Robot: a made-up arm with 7 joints. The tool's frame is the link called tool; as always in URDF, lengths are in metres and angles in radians. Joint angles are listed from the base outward.
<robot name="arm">
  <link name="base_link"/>
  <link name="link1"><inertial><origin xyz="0.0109 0.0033 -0.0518"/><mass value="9.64"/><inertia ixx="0.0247" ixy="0" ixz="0.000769" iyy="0.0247" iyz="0" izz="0.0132"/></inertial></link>
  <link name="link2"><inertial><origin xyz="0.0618 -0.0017 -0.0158"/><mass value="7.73"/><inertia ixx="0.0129" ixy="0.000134" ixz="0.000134" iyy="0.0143" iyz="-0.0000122" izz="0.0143"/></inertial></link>
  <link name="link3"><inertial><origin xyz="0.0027 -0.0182 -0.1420"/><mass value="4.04"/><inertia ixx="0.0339" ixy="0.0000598" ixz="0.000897" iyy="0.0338" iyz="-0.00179" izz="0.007"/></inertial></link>
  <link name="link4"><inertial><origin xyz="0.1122 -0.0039 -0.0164"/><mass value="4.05"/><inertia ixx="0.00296" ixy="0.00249" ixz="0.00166" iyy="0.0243" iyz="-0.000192" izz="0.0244"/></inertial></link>
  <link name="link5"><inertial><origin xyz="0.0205 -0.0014 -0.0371"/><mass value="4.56"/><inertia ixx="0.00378" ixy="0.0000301" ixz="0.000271" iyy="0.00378" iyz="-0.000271" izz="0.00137"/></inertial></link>
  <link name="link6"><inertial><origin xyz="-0.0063 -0.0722 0.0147"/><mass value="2.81"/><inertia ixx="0.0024" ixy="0" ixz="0" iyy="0.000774" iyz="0.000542" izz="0.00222"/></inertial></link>
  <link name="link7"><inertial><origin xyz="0.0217 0.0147 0.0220"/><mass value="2.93"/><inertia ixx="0.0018" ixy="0" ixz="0.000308" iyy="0.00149" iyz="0" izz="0.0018"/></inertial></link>
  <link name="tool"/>
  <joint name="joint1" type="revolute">
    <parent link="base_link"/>
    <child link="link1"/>
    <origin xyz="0 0.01 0.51" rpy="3.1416 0 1.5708"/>
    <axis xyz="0 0 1"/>
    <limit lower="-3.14" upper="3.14"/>
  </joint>
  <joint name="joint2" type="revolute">
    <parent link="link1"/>
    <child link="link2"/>
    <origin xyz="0.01 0 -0.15" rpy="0 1.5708 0"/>
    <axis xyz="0 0 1"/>
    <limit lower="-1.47" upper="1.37"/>
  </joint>
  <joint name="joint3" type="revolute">
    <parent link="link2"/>
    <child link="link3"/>
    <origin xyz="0.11 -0.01 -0.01" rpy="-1.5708 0 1.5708"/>
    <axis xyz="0 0 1"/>
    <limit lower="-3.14" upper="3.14"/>
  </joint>
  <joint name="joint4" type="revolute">
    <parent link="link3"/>
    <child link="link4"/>
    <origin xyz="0.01 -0.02 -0.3" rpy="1.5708 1.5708 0"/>
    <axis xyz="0 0 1"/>
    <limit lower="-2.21" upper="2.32"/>
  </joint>
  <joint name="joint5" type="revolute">
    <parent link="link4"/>
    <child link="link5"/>
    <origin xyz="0.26 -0.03 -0.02" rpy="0 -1.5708 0"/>
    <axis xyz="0 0 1"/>
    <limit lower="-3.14" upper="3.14"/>
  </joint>
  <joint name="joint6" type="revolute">
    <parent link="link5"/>
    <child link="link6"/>
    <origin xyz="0.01 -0.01 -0.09" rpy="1.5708 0 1.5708"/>
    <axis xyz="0 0 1"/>
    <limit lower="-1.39" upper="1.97"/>
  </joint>
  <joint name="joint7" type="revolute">
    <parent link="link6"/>
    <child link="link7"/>
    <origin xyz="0 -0.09 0.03" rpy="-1.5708 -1.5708 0"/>
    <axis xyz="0 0 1"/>
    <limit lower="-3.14" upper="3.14"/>
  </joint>
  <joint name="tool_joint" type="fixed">
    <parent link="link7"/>
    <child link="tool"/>
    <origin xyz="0.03 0 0.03" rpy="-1.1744 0.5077 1.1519"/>
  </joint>
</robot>
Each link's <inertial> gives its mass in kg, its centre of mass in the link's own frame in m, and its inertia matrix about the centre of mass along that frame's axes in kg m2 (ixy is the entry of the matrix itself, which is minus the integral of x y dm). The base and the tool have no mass. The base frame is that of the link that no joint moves.
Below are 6 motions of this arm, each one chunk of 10 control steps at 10 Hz.
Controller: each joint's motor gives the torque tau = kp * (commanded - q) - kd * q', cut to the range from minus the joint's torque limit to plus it. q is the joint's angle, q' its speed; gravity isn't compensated. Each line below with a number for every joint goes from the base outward.
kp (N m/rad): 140 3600 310 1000 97 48 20
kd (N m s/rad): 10 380 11 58 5.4 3.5 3
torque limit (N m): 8.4 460 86 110 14 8.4 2.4
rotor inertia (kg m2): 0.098 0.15 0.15 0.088 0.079 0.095 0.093
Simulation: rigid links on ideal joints. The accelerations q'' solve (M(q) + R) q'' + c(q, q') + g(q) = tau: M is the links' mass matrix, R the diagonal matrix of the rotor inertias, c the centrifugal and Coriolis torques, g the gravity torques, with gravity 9.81 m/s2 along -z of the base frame. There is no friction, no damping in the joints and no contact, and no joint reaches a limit. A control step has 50 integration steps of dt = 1/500 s. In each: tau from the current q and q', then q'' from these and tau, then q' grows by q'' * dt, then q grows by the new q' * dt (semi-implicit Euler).
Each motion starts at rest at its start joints. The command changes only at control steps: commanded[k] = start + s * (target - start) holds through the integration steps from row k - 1 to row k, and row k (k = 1, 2, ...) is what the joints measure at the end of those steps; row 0 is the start. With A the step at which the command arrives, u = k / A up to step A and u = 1 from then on. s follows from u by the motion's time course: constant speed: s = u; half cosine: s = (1 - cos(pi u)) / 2; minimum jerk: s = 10 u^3 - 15 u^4 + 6 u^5; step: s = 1 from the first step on.
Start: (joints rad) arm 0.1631 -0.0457 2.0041 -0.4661 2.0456 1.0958 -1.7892
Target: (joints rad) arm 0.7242 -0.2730 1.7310 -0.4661 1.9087 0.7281 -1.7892
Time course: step
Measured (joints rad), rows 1 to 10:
1: 0.6229 -0.1827 1.7261 -0.4716 1.9231 0.8557 -1.7917
2: 0.6840 -0.2494 1.6901 -0.4863 1.9389 0.8138 -1.7871
3: 0.7018 -0.2714 1.7068 -0.4844 1.9315 0.8142 -1.7843
4: 0.7163 -0.2781 1.7135 -0.4837 1.9270 0.8013 -1.7846
5: 0.7252 -0.2802 1.7149 -0.4842 1.9264 0.7965 -1.7859
6: 0.7273 -0.2810 1.7150 -0.4842 1.9263 0.7960 -1.7868
7: 0.7257 -0.2813 1.7146 -0.4839 1.9261 0.7962 -1.7870
8: 0.7237 -0.2815 1.7144 -0.4836 1.9259 0.7964 -1.7868
9: 0.7231 -0.2816 1.7144 -0.4835 1.9259 0.7965 -1.7867
10: 0.7236 -0.2816 1.7145 -0.4836 1.9259 0.7965 -1.7866

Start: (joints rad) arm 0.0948 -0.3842 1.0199 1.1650 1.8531 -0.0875 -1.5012
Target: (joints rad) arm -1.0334 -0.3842 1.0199 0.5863 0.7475 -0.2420 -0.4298
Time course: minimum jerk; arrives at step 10
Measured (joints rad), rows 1 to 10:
1: 0.0826 -0.3862 1.0516 1.1872 1.8569 -0.0996 -1.4904
2: 0.0481 -0.3887 1.0827 1.1704 1.8208 -0.0911 -1.4505
3: -0.0196 -0.3911 1.0818 1.1098 1.7135 -0.0892 -1.3768
4: -0.1583 -0.3923 1.0718 1.0207 1.5481 -0.1056 -1.2609
5: -0.3760 -0.3921 1.0605 0.9176 1.3496 -0.1318 -1.1064
6: -0.6287 -0.3902 1.0436 0.8141 1.1466 -0.1640 -0.9304
7: -0.8524 -0.3882 1.0308 0.7209 0.9687 -0.1964 -0.7592
8: -0.9862 -0.3874 1.0318 0.6537 0.8453 -0.2158 -0.6166
9: -1.0283 -0.3892 1.0390 0.6144 0.7821 -0.2216 -0.5164
10: -1.0277 -0.3913 1.0422 0.6009 0.7653 -0.2231 -0.4615

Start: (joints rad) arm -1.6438 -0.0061 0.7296 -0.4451 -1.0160 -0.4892 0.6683
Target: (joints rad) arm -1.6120 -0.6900 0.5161 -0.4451 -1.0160 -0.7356 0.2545
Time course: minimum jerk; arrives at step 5
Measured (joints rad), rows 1 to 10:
1: -1.6247 -0.0313 0.7249 -0.4628 -1.0111 -0.5148 0.6543
2: -1.5357 -0.1484 0.6712 -0.4636 -1.0066 -0.5538 0.6019
3: -1.4729 -0.3515 0.5774 -0.4702 -1.0097 -0.6318 0.5007
4: -1.4771 -0.5537 0.4975 -0.4948 -1.0187 -0.7525 0.3724
5: -1.5349 -0.6632 0.4777 -0.5100 -1.0209 -0.8318 0.2717
6: -1.6074 -0.6997 0.4808 -0.4976 -1.0232 -0.8293 0.2287
7: -1.6691 -0.7095 0.4833 -0.4856 -1.0260 -0.8104 0.2202
8: -1.7146 -0.7124 0.4846 -0.4823 -1.0261 -0.8052 0.2198
9: -1.7427 -0.7136 0.4846 -0.4819 -1.0262 -0.8062 0.2197
10: -1.7535 -0.7140 0.4847 -0.4817 -1.0261 -0.8069 0.2196

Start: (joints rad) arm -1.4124 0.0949 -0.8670 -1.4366 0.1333 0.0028 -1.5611
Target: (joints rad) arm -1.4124 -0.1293 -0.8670 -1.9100 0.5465 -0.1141 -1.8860
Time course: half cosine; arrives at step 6
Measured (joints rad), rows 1 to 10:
1: -1.4157 0.0821 -0.8770 -1.4962 0.1309 -0.0432 -1.5763
2: -1.4275 0.0507 -0.8820 -1.5855 0.1861 -0.0990 -1.6200
3: -1.4332 0.0035 -0.8776 -1.6988 0.2838 -0.1233 -1.6824
4: -1.4247 -0.0502 -0.8655 -1.8167 0.3851 -0.1496 -1.7557
5: -1.4057 -0.0967 -0.8521 -1.9070 0.4643 -0.1740 -1.8246
6: -1.3880 -0.1239 -0.8443 -1.9448 0.5010 -0.1849 -1.8718
7: -1.3840 -0.1340 -0.8451 -1.9469 0.5101 -0.1782 -1.8930
8: -1.3951 -0.1374 -0.8516 -1.9451 0.5138 -0.1675 -1.9000
9: -1.4114 -0.1385 -0.8583 -1.9449 0.5138 -0.1635 -1.9033
10: -1.4224 -0.1388 -0.8616 -1.9450 0.5136 -0.1622 -1.9054

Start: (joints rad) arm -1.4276 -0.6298 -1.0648 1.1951 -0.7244 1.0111 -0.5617
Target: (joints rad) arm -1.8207 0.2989 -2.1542 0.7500 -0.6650 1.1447 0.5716
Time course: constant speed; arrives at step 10
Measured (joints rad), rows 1 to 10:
1: -1.4292 -0.5778 -1.2217 1.1799 -0.6925 1.0593 -0.5056
2: -1.4500 -0.5063 -1.3838 1.1501 -0.6704 1.1078 -0.4069
3: -1.5285 -0.4197 -1.4560 1.1017 -0.6698 1.1199 -0.2991
4: -1.6038 -0.3271 -1.5442 1.0512 -0.6733 1.1241 -0.1899
5: -1.6572 -0.2345 -1.6507 1.0075 -0.6658 1.1388 -0.0780
6: -1.6971 -0.1407 -1.7486 0.9621 -0.6598 1.1546 0.0355
7: -1.7235 -0.0458 -1.8444 0.9155 -0.6555 1.1674 0.1491
8: -1.7464 0.0496 -1.9428 0.8687 -0.6512 1.1801 0.2629
9: -1.7761 0.1449 -2.0477 0.8213 -0.6481 1.1942 0.3764
10: -1.8134 0.2396 -2.1571 0.7739 -0.6459 1.2098 0.4888

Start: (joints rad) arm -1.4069 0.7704 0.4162 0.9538 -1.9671 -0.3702 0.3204
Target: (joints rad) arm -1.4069 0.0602 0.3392 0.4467 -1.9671 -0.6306 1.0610
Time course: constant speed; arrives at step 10
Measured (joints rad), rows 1 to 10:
1: -1.3977 0.7437 0.3753 0.9485 -1.9899 -0.3969 0.3653
2: -1.4032 0.6898 0.3718 0.9039 -1.9951 -0.4290 0.4345
3: -1.4117 0.6211 0.3738 0.8453 -1.9890 -0.4557 0.5031
4: -1.4188 0.5495 0.3688 0.7911 -1.9876 -0.4836 0.5730
5: -1.4236 0.4773 0.3629 0.7387 -1.9880 -0.5133 0.6453
6: -1.4241 0.4047 0.3580 0.6858 -1.9878 -0.5434 0.7184
7: -1.4194 0.3316 0.3540 0.6322 -1.9871 -0.5741 0.7913
8: -1.4112 0.2583 0.3503 0.5783 -1.9862 -0.6057 0.8638
9: -1.4048 0.1847 0.3458 0.5238 -1.9846 -0.6373 0.9361
10: -1.4045 0.1110 0.3392 0.4688 -1.9818 -0.6666 1.0081

